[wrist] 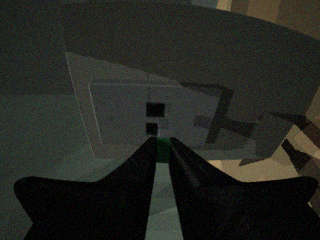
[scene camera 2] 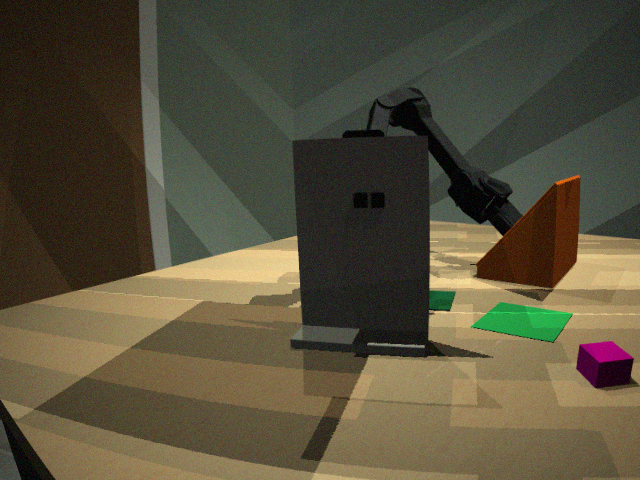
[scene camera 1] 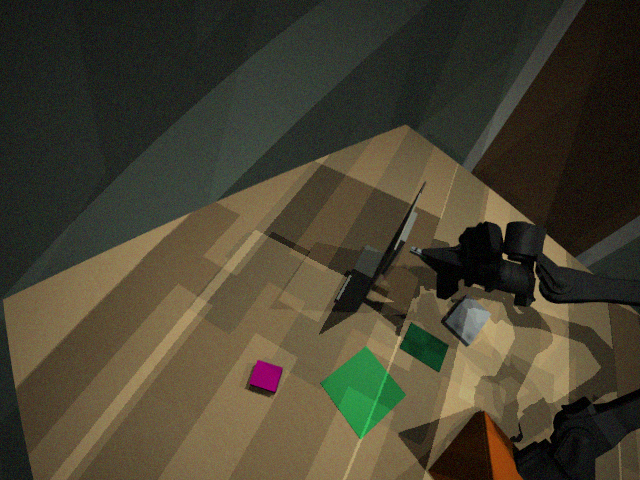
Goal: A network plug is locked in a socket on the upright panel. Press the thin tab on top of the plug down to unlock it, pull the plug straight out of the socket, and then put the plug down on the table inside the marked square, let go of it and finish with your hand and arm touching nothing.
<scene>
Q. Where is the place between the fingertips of my gripper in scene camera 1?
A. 420, 253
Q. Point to an upright panel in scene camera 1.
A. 372, 263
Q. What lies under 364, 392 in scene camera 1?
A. A green square.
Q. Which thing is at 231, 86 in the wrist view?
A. An upright panel.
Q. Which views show the grey block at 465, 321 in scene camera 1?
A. Scene camera 1 only.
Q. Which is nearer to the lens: the magenta cube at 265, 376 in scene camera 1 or the dark green square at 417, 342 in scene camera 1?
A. The magenta cube.
</scene>
